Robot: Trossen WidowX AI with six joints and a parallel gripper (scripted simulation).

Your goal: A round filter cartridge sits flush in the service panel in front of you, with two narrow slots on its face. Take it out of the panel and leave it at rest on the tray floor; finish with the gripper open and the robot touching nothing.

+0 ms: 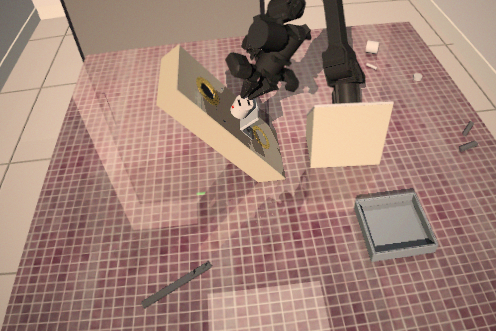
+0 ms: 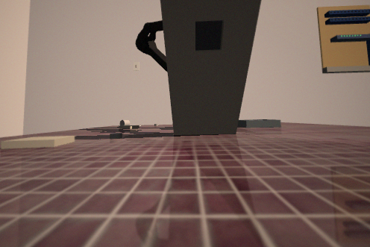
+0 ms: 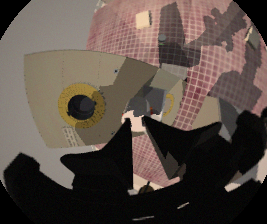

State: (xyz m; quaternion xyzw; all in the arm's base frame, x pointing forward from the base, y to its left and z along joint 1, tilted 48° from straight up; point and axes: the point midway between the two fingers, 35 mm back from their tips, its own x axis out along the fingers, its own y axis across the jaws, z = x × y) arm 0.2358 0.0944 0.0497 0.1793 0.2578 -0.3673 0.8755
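The round filter cartridge lies 10 mm ahead of my gripper tip and 20 mm below it. The rest, counted from my gripper tip: beige service panel (50 mm ahead, 10 mm to the left, 50 mm below); grey tray (340 mm behind, 250 mm to the left, 200 mm below).
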